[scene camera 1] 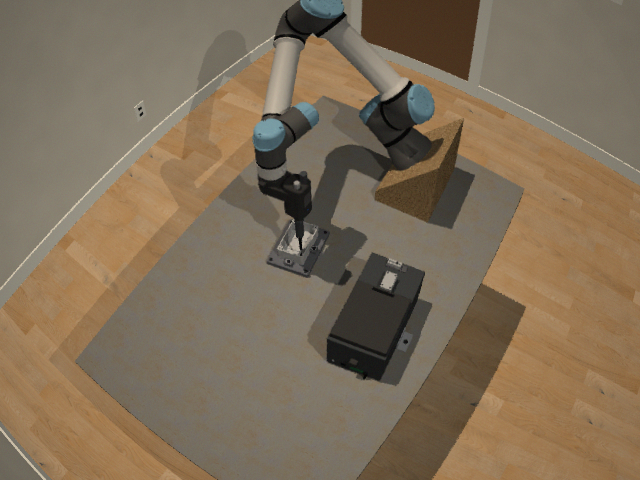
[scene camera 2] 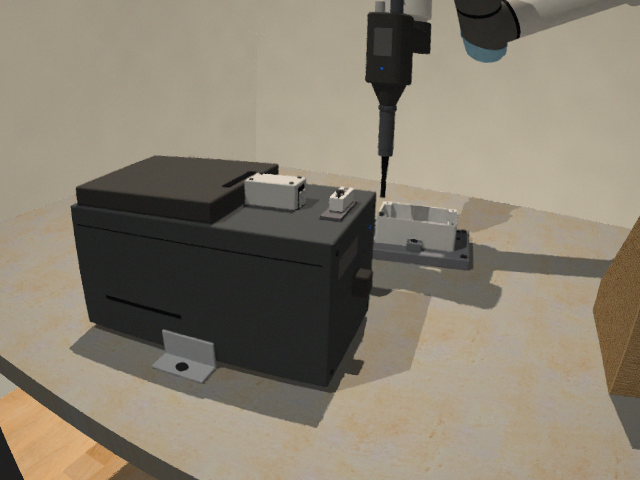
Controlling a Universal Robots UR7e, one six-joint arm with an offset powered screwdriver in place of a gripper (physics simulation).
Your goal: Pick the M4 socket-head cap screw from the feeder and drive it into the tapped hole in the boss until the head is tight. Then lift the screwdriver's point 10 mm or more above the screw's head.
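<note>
The screwdriver (scene camera 1: 301, 253) (scene camera 2: 382, 195) stands upright with its bare point a little above the near left corner of the white open box (scene camera 2: 416, 232). No screw shows on its point. A small dark spot, which looks like the screw's head (scene camera 2: 381, 213), sits at that corner's boss below the point, apart from it. How tight it sits is too small to tell. In scene camera 1 the bit hides the boss. The black feeder (scene camera 1: 369, 317) (scene camera 2: 206, 284) stands beside the box; a small dark thing shows in its white pick-up block (scene camera 2: 338, 202).
The box sits on a dark fixture plate (scene camera 1: 295, 268) (scene camera 2: 423, 258). A white block (scene camera 1: 388, 280) (scene camera 2: 271, 192) stands on the feeder's top. A grey bracket (scene camera 1: 405, 341) (scene camera 2: 188, 356) is at the feeder's side. A brown wedge (scene camera 1: 436, 175) (scene camera 2: 622, 320) stands by the arm's base.
</note>
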